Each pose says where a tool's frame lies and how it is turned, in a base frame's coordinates. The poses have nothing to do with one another.
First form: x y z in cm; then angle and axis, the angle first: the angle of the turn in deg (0 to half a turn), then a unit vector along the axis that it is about.
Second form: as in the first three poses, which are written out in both.
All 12 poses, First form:
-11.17 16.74 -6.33 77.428 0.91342 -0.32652 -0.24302
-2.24 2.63 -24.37 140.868 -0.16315 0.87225 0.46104
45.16 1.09 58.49 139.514 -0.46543 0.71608 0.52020
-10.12 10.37 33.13 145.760 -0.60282 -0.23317 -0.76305
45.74 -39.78 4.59 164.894 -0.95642 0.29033 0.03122
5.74 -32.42 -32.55 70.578 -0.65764 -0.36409 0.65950
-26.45 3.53 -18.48 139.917 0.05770 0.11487 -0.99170
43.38 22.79 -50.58 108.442 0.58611 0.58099 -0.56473
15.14 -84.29 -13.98 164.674 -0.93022 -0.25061 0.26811
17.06 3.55 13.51 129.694 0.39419 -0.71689 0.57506
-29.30 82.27 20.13 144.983 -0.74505 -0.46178 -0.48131
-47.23 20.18 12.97 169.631 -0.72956 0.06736 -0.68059
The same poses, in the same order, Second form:
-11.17 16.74 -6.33 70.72 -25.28 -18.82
-2.24 2.63 -24.37 -22.98 122.87 64.95
45.16 1.09 58.49 -64.93 99.90 72.58
-10.12 10.37 33.13 -87.87 -33.99 -111.22
45.74 -39.78 4.59 -157.71 47.87 5.15
5.74 -32.42 -32.55 -46.42 -25.70 46.55
-26.45 3.53 -18.48 8.07 16.07 -138.76
43.38 22.79 -50.58 63.56 63.00 -61.24
15.14 -84.29 -13.98 -153.18 -41.27 44.15
17.06 3.55 13.51 51.12 -92.98 74.58
-29.30 82.27 20.13 -108.02 -66.95 -69.78
-47.23 20.18 12.97 -123.76 11.43 -115.45

